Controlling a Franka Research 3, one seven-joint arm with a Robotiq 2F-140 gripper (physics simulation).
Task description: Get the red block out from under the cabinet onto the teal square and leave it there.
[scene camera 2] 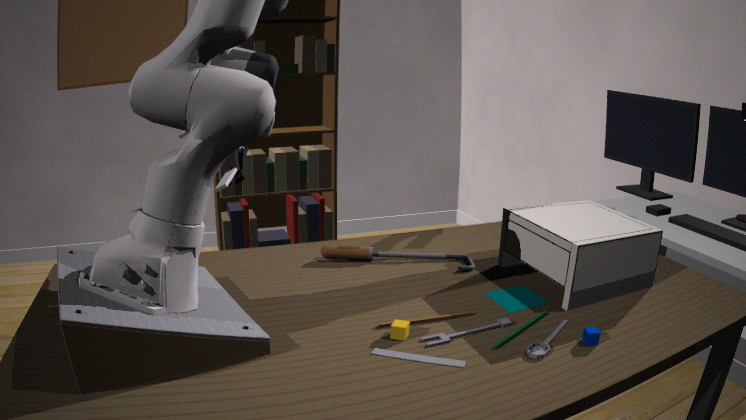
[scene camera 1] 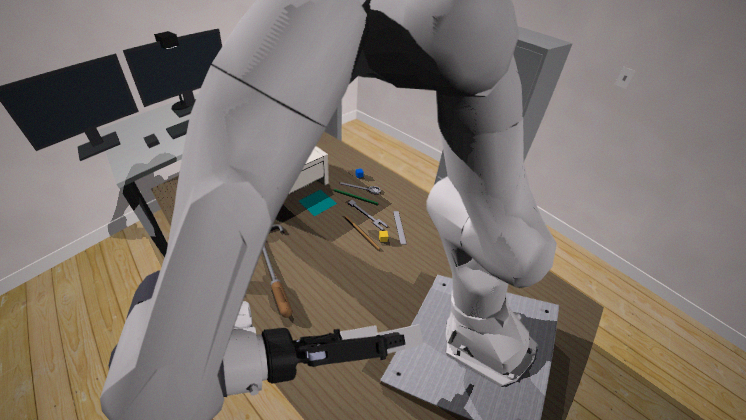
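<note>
The white cabinet point(scene camera 1: 316, 168) point(scene camera 2: 616, 260) stands on the table, its open front toward the teal square. The teal square point(scene camera 1: 317, 202) point(scene camera 2: 516, 298) lies flat just in front of the opening, partly in shadow. The red block does not show in either view; the space under the cabinet is dark and mostly hidden. My gripper point(scene camera 1: 401, 339) is open and empty, held level above the table near the robot's base, far from the cabinet. In scene camera 2 the arm hides most of it.
A hooked tool with wooden handle point(scene camera 1: 280, 298) point(scene camera 2: 347, 253) lies with its hook near the cabinet. Near the square lie a yellow block point(scene camera 1: 383, 236) point(scene camera 2: 399, 329), a blue block point(scene camera 1: 359, 173) point(scene camera 2: 590, 336), a fork point(scene camera 2: 464, 332), a green stick point(scene camera 2: 519, 329), a spoon point(scene camera 2: 538, 349), a brown stick point(scene camera 1: 362, 233) and a flat strip point(scene camera 2: 418, 357).
</note>
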